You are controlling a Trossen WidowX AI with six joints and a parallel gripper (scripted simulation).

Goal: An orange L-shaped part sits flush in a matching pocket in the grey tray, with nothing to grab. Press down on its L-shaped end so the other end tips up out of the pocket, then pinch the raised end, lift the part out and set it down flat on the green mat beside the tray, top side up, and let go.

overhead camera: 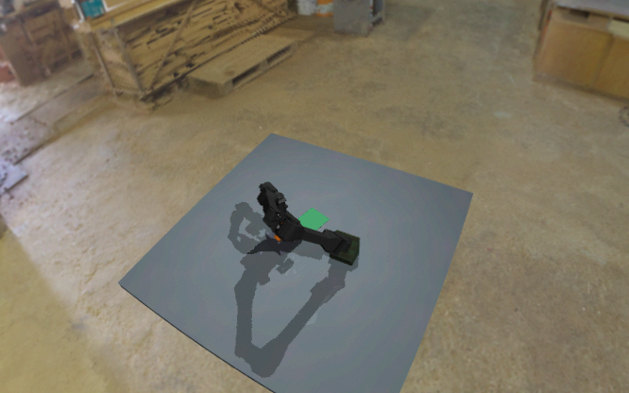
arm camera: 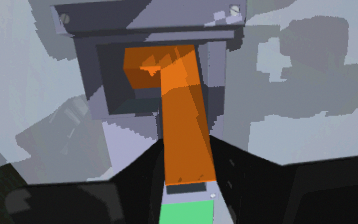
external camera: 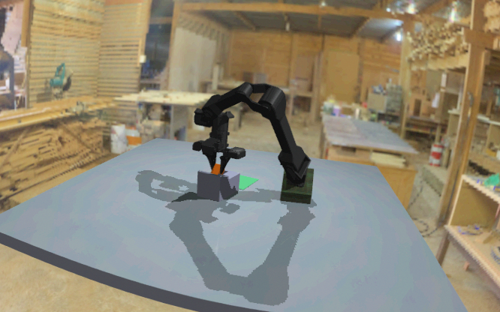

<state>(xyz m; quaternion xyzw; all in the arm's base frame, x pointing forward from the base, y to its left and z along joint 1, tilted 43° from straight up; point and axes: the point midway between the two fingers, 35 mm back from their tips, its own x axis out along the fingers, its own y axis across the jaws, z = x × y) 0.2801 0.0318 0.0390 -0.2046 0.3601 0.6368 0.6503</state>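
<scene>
The green mat lies 50 mm behind my gripper tip, 140 mm to the right of it and 80 mm below it. Round my gripper tip: orange l-shaped part: 10 mm behind, 40 mm to the left, 30 mm below.
</scene>
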